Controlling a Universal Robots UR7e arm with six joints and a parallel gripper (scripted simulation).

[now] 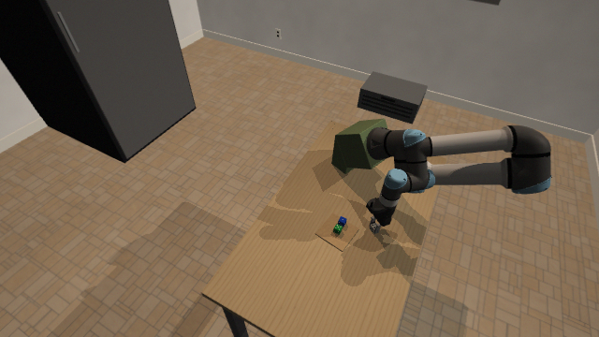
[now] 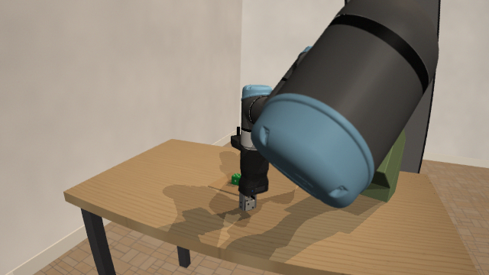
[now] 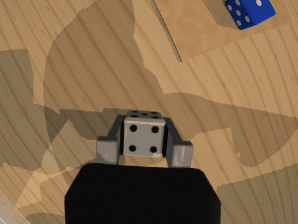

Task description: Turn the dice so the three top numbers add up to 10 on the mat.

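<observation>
Right now the white die is right at my hand. From my hand the other things lie so: tan mat 110 mm ahead, 120 mm to the right, 20 mm below; blue die 60 mm ahead, 130 mm to the right; green die 110 mm ahead, 120 mm to the right.
</observation>
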